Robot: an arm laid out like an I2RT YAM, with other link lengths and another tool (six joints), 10 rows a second.
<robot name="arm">
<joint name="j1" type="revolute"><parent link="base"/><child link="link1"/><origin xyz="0 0 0.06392" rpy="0 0 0"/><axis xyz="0 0 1"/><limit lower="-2.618" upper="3.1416"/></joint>
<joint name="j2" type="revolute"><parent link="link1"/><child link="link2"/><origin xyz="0.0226 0.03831 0.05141" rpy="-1.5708 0 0"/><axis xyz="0 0 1"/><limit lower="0" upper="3.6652"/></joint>
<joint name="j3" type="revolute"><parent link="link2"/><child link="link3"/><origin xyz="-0.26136 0 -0.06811" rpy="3.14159 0 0"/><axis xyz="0 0 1"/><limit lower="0" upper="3.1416"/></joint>
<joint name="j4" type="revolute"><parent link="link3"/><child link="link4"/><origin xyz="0.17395 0.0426 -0.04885" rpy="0 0 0"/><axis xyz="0 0 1"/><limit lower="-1.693" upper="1.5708"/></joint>
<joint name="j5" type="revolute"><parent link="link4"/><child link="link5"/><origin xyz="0.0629 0.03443 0.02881" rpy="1.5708 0 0"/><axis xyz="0 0 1"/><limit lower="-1.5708" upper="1.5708"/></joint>
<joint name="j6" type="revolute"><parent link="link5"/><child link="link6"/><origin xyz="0.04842 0 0.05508" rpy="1.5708 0 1.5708"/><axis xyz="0 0 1"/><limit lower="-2.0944" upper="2.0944"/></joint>
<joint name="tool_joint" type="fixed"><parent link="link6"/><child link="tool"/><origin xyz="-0.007 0.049 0.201" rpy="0 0.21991 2.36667"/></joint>
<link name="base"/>
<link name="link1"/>
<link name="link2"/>
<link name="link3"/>
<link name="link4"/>
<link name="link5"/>
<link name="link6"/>
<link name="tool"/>
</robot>
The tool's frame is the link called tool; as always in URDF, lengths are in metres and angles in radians.
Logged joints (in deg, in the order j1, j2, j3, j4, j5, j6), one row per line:
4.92 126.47 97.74 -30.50 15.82 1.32
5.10 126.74 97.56 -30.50 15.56 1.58
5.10 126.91 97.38 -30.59 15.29 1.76
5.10 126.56 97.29 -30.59 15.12 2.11
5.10 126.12 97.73 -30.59 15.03 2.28
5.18 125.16 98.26 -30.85 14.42 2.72
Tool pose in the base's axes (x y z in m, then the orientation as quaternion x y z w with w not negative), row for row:
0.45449 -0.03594 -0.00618 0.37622 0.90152 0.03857 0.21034
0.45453 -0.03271 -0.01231 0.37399 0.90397 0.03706 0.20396
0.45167 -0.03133 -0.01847 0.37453 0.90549 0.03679 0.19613
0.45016 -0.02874 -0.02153 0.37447 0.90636 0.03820 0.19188
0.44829 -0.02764 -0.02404 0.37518 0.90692 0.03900 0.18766
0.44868 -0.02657 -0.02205 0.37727 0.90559 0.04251 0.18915
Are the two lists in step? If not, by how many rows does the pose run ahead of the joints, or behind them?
The pose runs 2 rows behind the joints: the pose in row i belongs to the joints in row i - 2.
